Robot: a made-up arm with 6 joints. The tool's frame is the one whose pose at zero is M. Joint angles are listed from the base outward.
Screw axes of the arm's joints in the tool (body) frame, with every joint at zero. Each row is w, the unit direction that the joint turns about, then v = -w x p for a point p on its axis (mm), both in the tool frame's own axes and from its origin. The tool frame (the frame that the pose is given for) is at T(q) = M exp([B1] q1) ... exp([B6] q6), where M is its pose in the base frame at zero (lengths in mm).
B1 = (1, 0, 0, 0, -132.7, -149.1)
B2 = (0, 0, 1, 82, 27.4, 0)
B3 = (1, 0, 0, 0, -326.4, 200.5)
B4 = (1, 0, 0, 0, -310.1, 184.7)
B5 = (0, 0, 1, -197.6, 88.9, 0)
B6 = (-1, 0, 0, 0, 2.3, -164.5)
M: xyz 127.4 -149.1 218.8 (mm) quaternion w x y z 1 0 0 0
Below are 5 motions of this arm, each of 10 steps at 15 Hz.
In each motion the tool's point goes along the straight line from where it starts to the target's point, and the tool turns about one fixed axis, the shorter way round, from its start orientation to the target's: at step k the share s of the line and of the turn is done. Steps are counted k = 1, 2, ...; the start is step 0. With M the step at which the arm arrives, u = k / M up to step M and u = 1 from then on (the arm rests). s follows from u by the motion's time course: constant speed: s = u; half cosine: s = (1 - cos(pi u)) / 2; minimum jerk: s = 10 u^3 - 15 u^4 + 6 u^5.
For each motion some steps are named. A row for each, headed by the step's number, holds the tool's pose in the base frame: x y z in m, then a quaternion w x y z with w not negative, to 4 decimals.
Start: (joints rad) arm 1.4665 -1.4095 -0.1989 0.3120 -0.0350 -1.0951
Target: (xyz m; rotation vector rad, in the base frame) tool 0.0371 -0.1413 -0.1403 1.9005 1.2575 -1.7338
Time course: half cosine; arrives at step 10
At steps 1, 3, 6, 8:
1: -0.1137 -0.2902 -0.0208 0.1718 0.7297 0.0955 -0.6549
3: -0.0856 -0.2625 -0.0431 0.1671 0.7230 0.1609 -0.6508
6: -0.0163 -0.1940 -0.0980 0.1526 0.6930 0.3188 -0.6283
8: 0.0223 -0.1559 -0.1286 0.1427 0.6682 0.4034 -0.6085

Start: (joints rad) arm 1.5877 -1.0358 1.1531 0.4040 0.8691 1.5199
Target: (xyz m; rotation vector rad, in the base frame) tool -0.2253 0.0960 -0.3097 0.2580 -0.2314 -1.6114
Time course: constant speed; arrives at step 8
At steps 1, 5, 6, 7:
1: -0.2837 0.0923 -0.1859 0.6988 0.3939 0.0304 -0.5963
5: -0.2503 0.0944 -0.2566 0.6971 0.2379 -0.0464 -0.6747
6: -0.2420 0.0949 -0.2743 0.6927 0.1973 -0.0654 -0.6906
7: -0.2336 0.0955 -0.2920 0.6868 0.1563 -0.0843 -0.7049

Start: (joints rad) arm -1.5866 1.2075 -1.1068 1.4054 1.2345 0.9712
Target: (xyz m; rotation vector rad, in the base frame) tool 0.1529 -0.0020 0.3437 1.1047 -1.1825 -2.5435
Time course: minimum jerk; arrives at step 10
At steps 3, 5, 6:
3: 0.2225 0.0021 0.3644 0.1915 -0.2979 0.3003 0.8857
5: 0.1945 0.0004 0.3561 0.0895 -0.3284 0.3403 0.8765
6: 0.1793 -0.0005 0.3515 0.0338 -0.3432 0.3602 0.8668

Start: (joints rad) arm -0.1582 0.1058 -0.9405 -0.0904 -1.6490 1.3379
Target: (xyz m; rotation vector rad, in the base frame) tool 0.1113 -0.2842 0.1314 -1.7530 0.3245 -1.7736
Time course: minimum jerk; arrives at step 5
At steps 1, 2, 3, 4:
1: 0.1237 -0.2566 0.0997 0.2468 -0.6559 0.0283 -0.7128
2: 0.1203 -0.2642 0.1084 0.2641 -0.6589 0.0544 -0.7023
3: 0.1155 -0.2749 0.1207 0.2880 -0.6618 0.0910 -0.6862
4: 0.1121 -0.2825 0.1295 0.3047 -0.6630 0.1170 -0.6738

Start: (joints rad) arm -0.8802 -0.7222 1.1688 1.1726 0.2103 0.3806
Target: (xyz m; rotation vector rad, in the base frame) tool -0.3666 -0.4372 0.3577 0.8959 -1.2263 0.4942
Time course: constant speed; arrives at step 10
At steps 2, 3, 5, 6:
2: -0.3192 -0.4770 0.3468 0.7754 0.4368 -0.4532 0.0503
3: -0.3252 -0.4720 0.3482 0.7676 0.4335 -0.4666 0.0720
5: -0.3370 -0.4621 0.3509 0.7503 0.4260 -0.4922 0.1153
6: -0.3429 -0.4571 0.3523 0.7409 0.4218 -0.5045 0.1368

